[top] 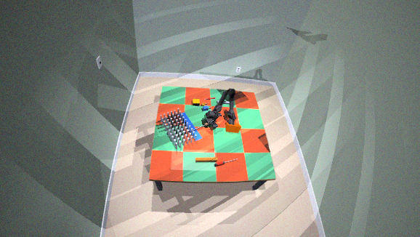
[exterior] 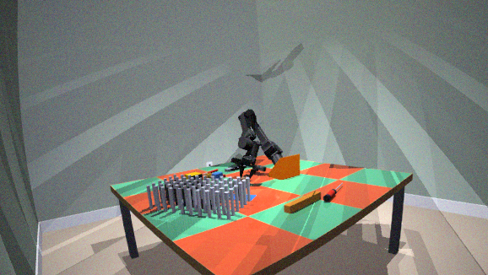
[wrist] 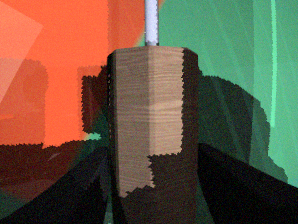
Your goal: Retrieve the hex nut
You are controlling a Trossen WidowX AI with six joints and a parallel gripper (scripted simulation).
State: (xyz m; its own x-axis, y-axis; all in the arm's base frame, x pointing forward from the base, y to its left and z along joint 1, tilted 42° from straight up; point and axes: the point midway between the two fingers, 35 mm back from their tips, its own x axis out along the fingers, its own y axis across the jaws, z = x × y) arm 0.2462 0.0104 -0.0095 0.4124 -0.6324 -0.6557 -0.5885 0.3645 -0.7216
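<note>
My gripper tip is now 440 mm to the right of the orange level, 30 mm past it and 20 mm above it. Round my gripper tip: blue block 240 mm to the right, 50 mm ahead, 10 mm below; yellow block 310 mm to the right, 170 mm ahead, 10 mm below; blue taped strip 200 mm ahead, 40 mm to the left, 30 mm below.
</note>
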